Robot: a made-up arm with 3 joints. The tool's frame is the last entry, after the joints.
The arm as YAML. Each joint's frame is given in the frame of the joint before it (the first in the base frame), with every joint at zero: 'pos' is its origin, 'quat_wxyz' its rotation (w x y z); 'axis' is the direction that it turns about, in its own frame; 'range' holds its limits. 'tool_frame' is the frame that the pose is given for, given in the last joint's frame.
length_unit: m
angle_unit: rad
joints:
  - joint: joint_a
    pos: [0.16, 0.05, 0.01]
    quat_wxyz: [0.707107, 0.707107, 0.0, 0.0]
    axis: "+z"
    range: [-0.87, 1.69]
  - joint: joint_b
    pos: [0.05, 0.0, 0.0]
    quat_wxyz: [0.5, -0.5, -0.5, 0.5]
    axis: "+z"
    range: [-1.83, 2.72]
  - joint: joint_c
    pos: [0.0, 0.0, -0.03]
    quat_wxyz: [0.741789, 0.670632, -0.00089, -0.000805]
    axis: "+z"
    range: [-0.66, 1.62]
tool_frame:
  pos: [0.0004, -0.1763, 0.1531]
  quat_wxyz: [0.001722, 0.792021, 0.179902, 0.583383]
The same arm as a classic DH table. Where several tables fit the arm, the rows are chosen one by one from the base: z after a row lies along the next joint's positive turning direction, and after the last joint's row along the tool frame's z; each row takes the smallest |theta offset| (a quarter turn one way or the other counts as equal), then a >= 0, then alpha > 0; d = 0 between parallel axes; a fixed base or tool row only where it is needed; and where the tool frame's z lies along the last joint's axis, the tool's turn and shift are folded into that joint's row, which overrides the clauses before.
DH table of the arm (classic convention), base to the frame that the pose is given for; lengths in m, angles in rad. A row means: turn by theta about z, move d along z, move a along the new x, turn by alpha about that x. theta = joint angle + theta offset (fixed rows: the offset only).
base (fixed): d 0.01, theta_offset 0, a 0.16, alpha 1.5708
joint_a: d -0.05, theta_offset -1.5708, a 0, alpha 1.5708
joint_b: d -0.08, theta_offset -0.0024, a 0, alpha -1.4701
joint_c: d 0.1402, theta_offset -1.3502, a -0.1721, alpha 1.8958
tool (fixed): d -0.0403, theta_offset 1.3445, a 0, alpha 0
Joint limits (rad, base to tool): -0.87..1.69 -1.83..2.72 -0.66..1.62

